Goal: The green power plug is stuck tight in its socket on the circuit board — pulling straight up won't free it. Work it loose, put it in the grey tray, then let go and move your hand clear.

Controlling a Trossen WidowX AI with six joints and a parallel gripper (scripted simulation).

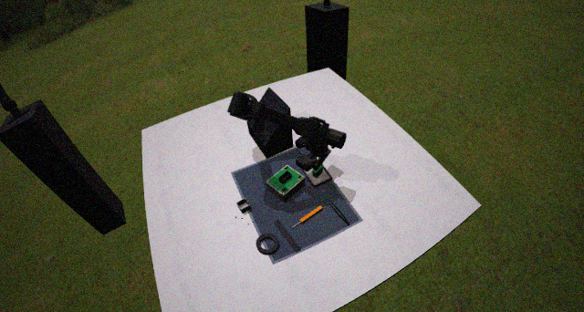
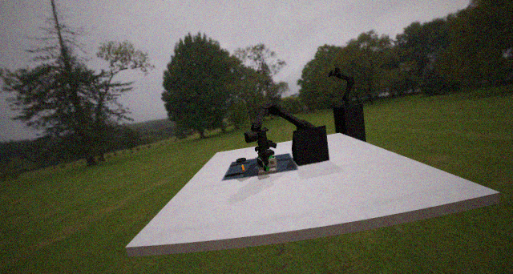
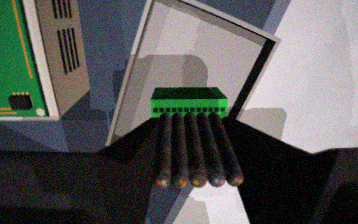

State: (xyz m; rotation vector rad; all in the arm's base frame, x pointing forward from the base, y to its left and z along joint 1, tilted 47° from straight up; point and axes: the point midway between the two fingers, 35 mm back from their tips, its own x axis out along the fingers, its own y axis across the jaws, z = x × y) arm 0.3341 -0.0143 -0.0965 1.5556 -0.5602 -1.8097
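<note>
The green power plug lies 10 mm below my gripper tip. The rest, counted from my gripper tip: grey tray: 50 mm below; dark bar: 170 mm ahead, 260 mm to the right, 50 mm below; dark blue mat: 30 mm ahead, 150 mm to the right, 50 mm below.
</note>
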